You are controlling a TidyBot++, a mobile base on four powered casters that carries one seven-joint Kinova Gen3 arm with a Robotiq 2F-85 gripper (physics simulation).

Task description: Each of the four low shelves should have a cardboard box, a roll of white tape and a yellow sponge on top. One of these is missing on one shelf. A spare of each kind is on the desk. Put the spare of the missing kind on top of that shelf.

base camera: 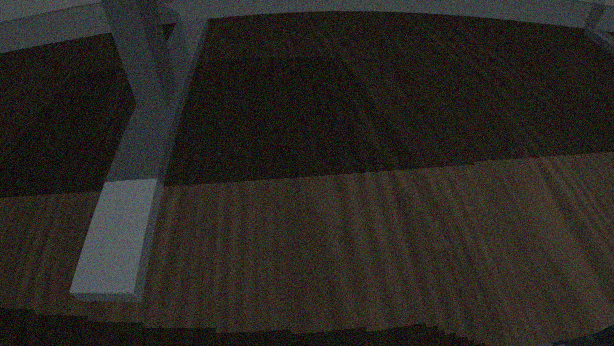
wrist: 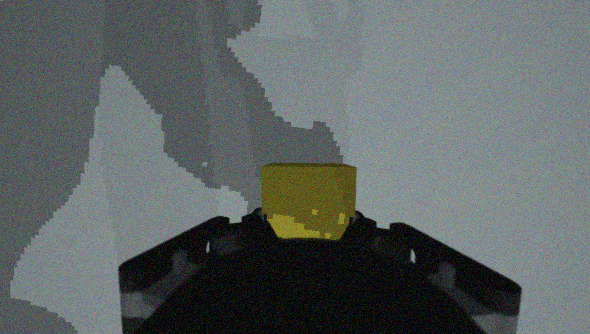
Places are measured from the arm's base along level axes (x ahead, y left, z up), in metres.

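Pixels of known places: gripper, fingertip midpoint: (wrist: 307, 214).
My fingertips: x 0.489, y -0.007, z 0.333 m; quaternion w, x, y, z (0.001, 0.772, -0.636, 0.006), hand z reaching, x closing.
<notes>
Behind a point stands the place of what it marks.
A yellow sponge (wrist: 309, 192) @[x 0.515, y -0.002, z 0.368 m] is at the lower middle of the wrist view, between the two black fingers. My gripper (wrist: 307, 214) @[x 0.489, y -0.007, z 0.333 m] is shut on the yellow sponge, with a fingertip against its left side and one against its right side. The gripper's dark body hides the near end of the sponge. Behind the sponge is a pale grey desk surface (wrist: 450, 125) @[x 0.587, y -0.109, z 0.323 m] with darker shadows on it. The low shelves, the cardboard boxes and the rolls of white tape do not show in either view.
In the base camera view a grey-white desk leg with a long foot (base camera: 115, 235) stands on the brown wooden floor (base camera: 300, 240) @[x 0.318, y -0.006, z -0.397 m] at the left. A pale bar (base camera: 350, 6) @[x 1.021, y -0.146, z -0.383 m] runs along the top, and part of another leg (base camera: 595, 22) shows at the top right.
</notes>
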